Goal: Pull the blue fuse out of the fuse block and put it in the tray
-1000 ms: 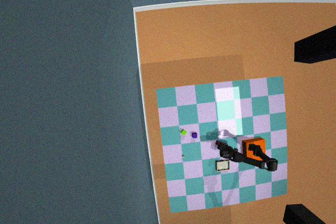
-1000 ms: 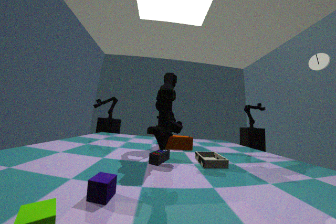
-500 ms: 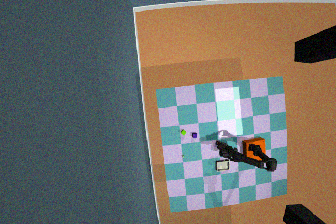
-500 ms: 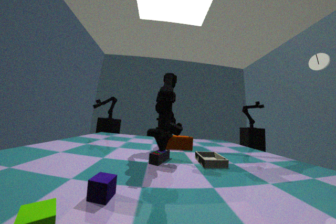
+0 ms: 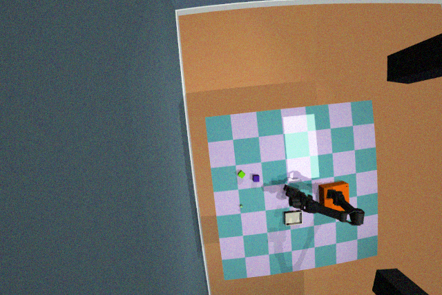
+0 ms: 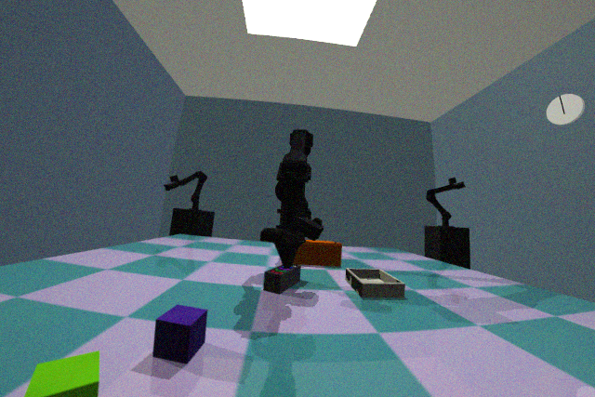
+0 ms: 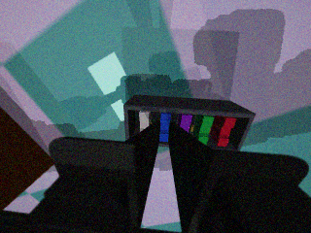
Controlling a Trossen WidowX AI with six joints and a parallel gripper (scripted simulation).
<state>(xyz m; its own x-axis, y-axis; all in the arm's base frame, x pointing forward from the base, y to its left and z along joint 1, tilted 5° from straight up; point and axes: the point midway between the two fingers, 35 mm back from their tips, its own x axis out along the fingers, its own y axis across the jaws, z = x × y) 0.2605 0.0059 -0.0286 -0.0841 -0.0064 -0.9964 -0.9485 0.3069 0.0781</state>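
My gripper tip is now 2 cm past the tray, 21 cm to the right of it and 3 cm above it. The rest, counted from my gripper tip: blue fuse: 1 cm below.
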